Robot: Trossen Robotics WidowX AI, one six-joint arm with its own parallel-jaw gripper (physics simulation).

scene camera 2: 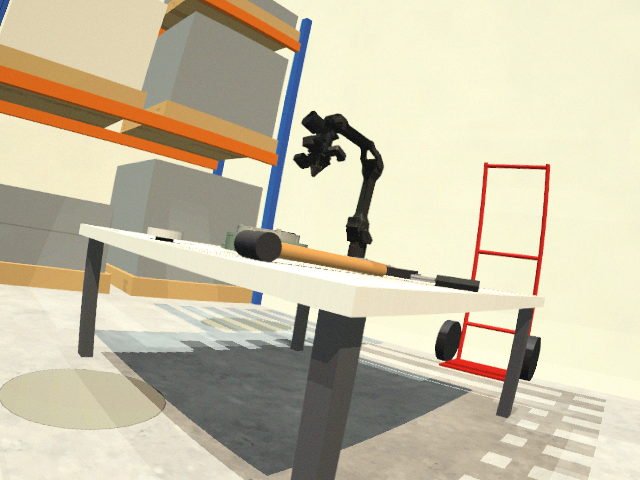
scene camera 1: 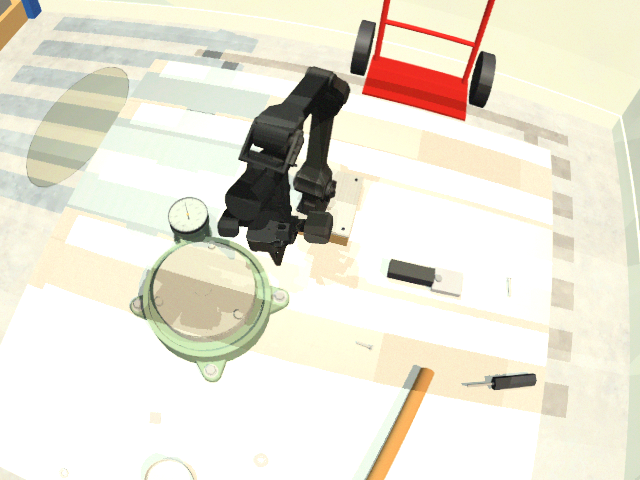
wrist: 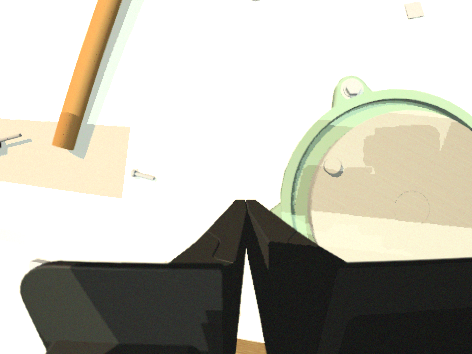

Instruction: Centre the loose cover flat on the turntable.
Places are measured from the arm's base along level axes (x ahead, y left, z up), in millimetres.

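Where they show: gripper, fingertip midpoint: (scene camera 2: 312, 176) (scene camera 1: 278, 264) (wrist: 244, 209); arm's base, link origin: (scene camera 1: 313, 205).
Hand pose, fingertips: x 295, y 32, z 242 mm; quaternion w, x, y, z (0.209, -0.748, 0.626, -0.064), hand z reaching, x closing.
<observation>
Each offset is from my fingertips to the top centre of the thing. "*": to the spot under its first point.
The cover, a pale round disc @(dx +20, dy -168, dz -186 mm) (scene camera 1: 204, 289) (wrist: 380, 190) with small round studs, lies inside the green round turntable housing (scene camera 1: 210, 353) (wrist: 295, 150). It looks flat. In scene camera 1 the gap to the green rim looks wider on the right and lower sides than on the left; viewing angle may add to this. In scene camera 2 the housing @(* dx +166, dy -172, dz -246 mm) (scene camera 2: 230, 239) is mostly behind the mallet. My gripper (scene camera 1: 278, 259) (scene camera 2: 314, 173) (wrist: 244, 209) is shut and empty, its tips together. It hangs high above the table, beyond the rim at upper right in scene camera 1.
A dial gauge @(* dx -122, dy -273, dz -180 mm) (scene camera 1: 188, 215) stands at the housing's far edge. The mallet @(dx +198, dy +323, dz -221 mm) (scene camera 1: 400, 423) (scene camera 2: 330, 258) (wrist: 90, 65), a black-handled tool @(dx -229, dy +277, dz -253 mm) (scene camera 1: 412, 272), a screwdriver @(dx -31, dy +529, dz -254 mm) (scene camera 1: 513, 381) and a small screw @(dx -19, dy +195, dz -268 mm) (scene camera 1: 364, 344) (wrist: 144, 175) lie on the table. A red hand truck (scene camera 1: 416, 85) (scene camera 2: 475, 367) stands behind.
</observation>
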